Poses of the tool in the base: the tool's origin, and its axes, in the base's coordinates. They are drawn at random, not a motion.
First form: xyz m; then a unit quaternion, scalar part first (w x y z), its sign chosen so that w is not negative.
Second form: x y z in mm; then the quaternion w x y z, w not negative. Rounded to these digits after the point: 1 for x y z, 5 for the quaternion.
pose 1, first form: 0.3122, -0.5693, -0.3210, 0.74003, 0.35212, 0.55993, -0.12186
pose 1, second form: 312.2, -569.3, -321.0, 0.74003, 0.35212, 0.55993, -0.12186
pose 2, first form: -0.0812, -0.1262, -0.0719, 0.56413, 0.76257, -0.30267, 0.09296
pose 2, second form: -81.2, -126.2, -71.9, 0.56413, 0.76257, -0.30267, 0.09296
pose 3, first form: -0.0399, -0.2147, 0.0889, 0.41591, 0.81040, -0.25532, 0.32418
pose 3, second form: -39.9, -214.7, 88.9, 0.41591, 0.81040, -0.25532, 0.32418
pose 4, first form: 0.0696, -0.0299, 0.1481, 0.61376, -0.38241, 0.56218, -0.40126
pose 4, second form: 69.6, -29.9, 148.1, 0.61376, -0.38241, 0.56218, -0.40126
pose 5, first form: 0.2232, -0.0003, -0.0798, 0.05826, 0.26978, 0.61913, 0.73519
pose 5, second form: 223.2, -0.3, -79.8, 0.05826, 0.26978, 0.61913, 0.73519
